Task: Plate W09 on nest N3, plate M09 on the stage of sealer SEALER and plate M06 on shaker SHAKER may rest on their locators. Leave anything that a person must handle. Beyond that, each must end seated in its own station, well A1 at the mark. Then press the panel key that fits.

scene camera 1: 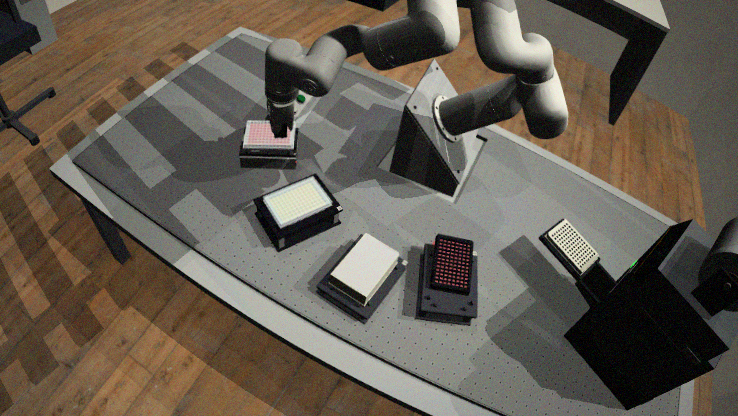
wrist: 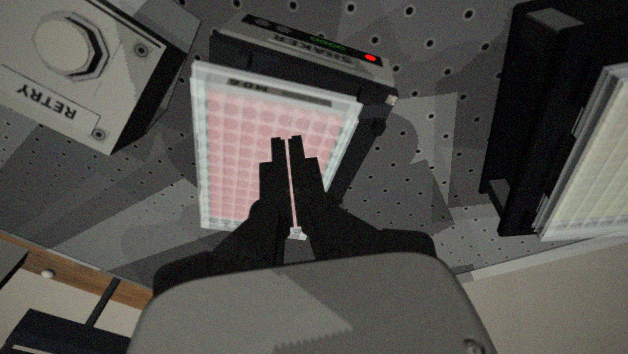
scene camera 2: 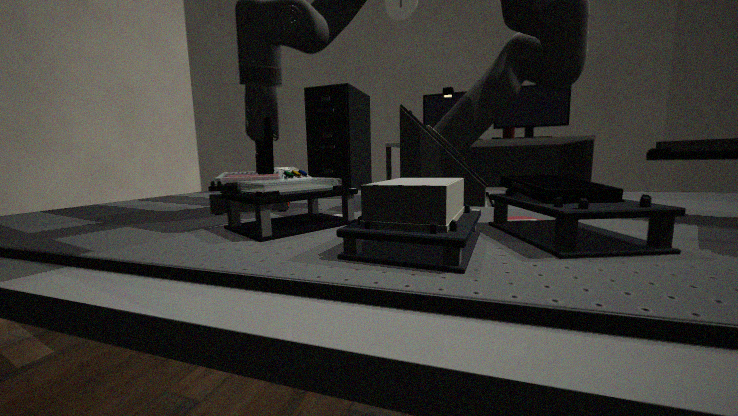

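Observation:
My gripper (scene camera 1: 280, 135) (scene camera 2: 265, 172) (wrist: 287, 156) is shut and empty. Its tips are over pink-welled plate M06 (scene camera 1: 258, 133) (wrist: 235, 130), very near its top; contact cannot be told. M06 lies on the shaker (scene camera 1: 268, 160) (wrist: 300, 50), seemingly slightly askew. A cream plate (scene camera 1: 573, 245) is on the stage of the black sealer (scene camera 1: 646, 320). A pale yellow plate (scene camera 1: 298, 200) (scene camera 2: 289, 184) (wrist: 595, 165), a tall white plate (scene camera 1: 365, 266) (scene camera 2: 403, 204) and a dark red-welled plate (scene camera 1: 452, 263) (scene camera 2: 563, 190) are on nests. Nest labels and A1 marks are unreadable.
The key panel (scene camera 1: 305, 104) is behind the shaker; its RETRY key (wrist: 65, 42) shows in the wrist view. The nest of the white plate (scene camera 2: 403, 233) and the nest of the dark plate (scene camera 1: 448, 305) (scene camera 2: 620, 209) are near the front. The arm's wedge base (scene camera 1: 426, 149) stands behind them.

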